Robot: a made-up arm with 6 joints.
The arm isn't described. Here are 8 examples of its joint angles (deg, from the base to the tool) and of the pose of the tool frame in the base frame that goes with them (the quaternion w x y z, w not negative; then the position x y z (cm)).
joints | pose
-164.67 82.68 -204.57 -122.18 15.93 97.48 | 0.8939 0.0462 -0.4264 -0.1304 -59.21 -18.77 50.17
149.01 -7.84 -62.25 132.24 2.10 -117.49 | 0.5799 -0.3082 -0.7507 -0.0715 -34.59 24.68 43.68
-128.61 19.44 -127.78 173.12 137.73 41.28 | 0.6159 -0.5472 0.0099 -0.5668 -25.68 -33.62 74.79
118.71 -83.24 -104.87 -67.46 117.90 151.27 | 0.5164 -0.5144 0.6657 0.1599 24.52 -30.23 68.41
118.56 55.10 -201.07 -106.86 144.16 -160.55 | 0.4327 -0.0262 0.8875 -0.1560 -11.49 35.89 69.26
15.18 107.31 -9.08 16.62 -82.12 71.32 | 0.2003 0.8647 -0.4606 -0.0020 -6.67 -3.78 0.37
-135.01 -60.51 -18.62 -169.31 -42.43 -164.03 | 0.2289 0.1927 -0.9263 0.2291 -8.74 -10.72 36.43
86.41 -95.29 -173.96 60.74 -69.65 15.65 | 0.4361 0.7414 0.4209 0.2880 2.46 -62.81 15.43
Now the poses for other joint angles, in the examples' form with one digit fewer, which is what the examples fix.
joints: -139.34 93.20 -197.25 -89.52 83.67 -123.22
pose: 0.369 -0.685 0.145 0.611 -53.8 -39.0 34.5
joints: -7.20 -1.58 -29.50 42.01 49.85 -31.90
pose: 0.270 -0.958 0.069 0.066 32.6 -3.1 19.6
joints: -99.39 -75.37 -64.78 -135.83 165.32 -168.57
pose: 0.354 -0.770 0.470 0.249 -1.5 16.8 68.0
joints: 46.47 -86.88 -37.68 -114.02 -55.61 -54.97
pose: 0.514 -0.536 0.437 0.508 -6.8 3.0 54.7
